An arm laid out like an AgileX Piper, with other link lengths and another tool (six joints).
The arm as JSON. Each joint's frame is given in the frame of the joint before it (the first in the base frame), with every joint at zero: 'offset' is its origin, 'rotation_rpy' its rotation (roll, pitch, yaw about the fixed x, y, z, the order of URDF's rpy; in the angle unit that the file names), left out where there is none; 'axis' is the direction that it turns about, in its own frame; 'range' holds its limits. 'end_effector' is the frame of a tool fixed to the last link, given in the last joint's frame.
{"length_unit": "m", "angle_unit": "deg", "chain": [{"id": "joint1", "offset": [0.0, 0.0, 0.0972], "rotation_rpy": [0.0, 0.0, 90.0], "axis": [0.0, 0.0, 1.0], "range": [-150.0, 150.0]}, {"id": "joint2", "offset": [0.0, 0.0, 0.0], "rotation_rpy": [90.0, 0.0, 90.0], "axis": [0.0, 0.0, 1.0], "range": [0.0, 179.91]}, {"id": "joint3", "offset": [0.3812, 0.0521, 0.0], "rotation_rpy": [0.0, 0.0, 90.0], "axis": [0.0, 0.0, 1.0], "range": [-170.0, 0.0]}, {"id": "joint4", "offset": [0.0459, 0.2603, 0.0], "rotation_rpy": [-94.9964, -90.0, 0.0], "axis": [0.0, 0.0, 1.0], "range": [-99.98, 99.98]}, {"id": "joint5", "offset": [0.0, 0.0, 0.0], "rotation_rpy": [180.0, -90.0, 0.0], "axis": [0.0, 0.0, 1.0], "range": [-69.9, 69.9]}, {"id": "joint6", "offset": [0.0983, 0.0, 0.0], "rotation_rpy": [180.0, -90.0, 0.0], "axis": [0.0, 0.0, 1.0], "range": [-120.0, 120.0]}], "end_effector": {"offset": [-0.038, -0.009, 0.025], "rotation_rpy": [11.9, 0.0, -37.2]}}
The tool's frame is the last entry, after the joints.
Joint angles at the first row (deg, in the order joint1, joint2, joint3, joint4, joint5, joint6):
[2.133, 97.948, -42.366, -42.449, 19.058, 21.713]
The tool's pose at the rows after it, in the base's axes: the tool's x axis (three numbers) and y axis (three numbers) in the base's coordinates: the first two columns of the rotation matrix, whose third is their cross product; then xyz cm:
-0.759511 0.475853 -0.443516 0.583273 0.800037 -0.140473 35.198 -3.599 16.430
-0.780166 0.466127 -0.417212 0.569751 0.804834 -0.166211 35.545 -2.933 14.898
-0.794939 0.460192 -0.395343 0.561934 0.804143 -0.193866 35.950 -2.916 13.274
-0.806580 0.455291 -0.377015 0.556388 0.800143 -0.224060 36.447 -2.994 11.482
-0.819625 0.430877 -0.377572 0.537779 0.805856 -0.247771 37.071 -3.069 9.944
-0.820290 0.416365 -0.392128 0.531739 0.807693 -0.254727 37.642 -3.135 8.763
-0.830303 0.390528 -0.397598 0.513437 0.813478 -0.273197 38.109 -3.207 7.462
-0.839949 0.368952 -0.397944 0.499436 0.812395 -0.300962 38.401 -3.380 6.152
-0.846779 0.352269 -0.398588 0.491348 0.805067 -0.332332 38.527 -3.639 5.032
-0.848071 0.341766 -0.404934 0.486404 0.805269 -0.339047 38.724 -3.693 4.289
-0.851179 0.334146 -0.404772 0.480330 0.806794 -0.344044 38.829 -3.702 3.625
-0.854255 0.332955 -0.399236 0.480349 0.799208 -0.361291 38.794 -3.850 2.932
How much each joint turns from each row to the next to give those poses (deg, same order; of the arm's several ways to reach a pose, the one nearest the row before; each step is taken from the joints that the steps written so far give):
[2.730, 2.974, -0.497, -1.948, -0.216, 1.870]
[1.138, 2.588, 0.001, -1.336, -0.008, 1.850]
[0.066, 2.841, -0.062, -2.561, -0.315, 2.430]
[0.000, 3.263, -0.259, -4.045, -0.212, 3.968]
[0.001, 2.908, -0.102, -7.672, -0.693, 6.435]
[-0.001, 2.298, -0.019, -9.752, -0.637, 9.231]
[0.000, 2.433, 0.000, -8.776, -0.001, 7.528]
[0.000, 2.453, -0.047, -6.662, 0.884, 5.725]
[0.000, 2.156, -0.001, -4.706, 1.475, 4.132]
[0.000, 1.392, 0.002, -4.783, 0.529, 4.462]
[0.000, 1.150, -0.001, -3.112, 0.271, 2.849]
[0.000, 1.265, -0.117, -0.564, 0.834, 0.737]

